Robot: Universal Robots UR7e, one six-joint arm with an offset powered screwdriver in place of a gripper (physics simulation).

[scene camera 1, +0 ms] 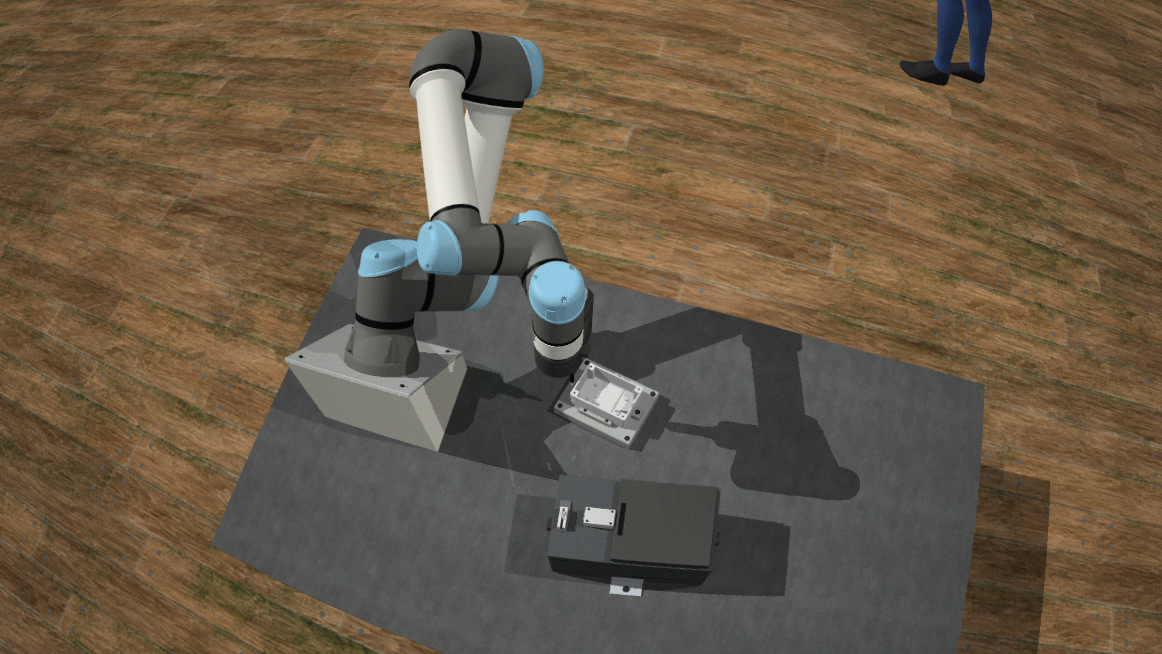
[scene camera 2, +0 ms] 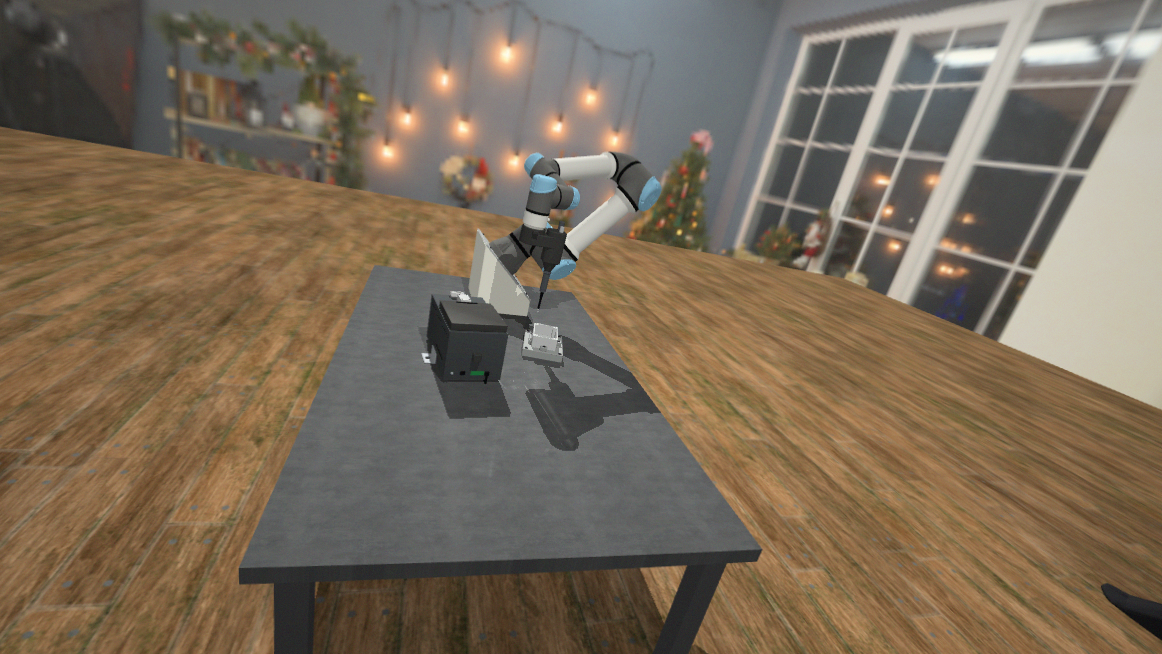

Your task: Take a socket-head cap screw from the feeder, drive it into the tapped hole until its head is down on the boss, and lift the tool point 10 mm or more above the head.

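Note:
The dark box-shaped feeder (scene camera 1: 666,524) (scene camera 2: 470,349) stands on the table, with small light metal parts on its top at the left in scene camera 1. A light grey housing with an open box and several corner holes (scene camera 1: 611,396) (scene camera 2: 543,347) sits on the table beside the feeder. My gripper, a black screwdriver (scene camera 2: 539,306), points down with its tip a little above the housing in scene camera 2. In scene camera 1 the wrist hides most of the tool, by the housing's upper left corner. A screw at the tip is too small to tell. The tapped hole cannot be made out.
The arm stands on a beige pedestal (scene camera 1: 365,410) (scene camera 2: 489,280) at one end of the dark grey table (scene camera 1: 878,438) (scene camera 2: 479,511). A small light tab (scene camera 1: 626,588) (scene camera 2: 426,357) sticks out from the feeder's side. A person's legs (scene camera 1: 949,36) show on the floor beyond the table.

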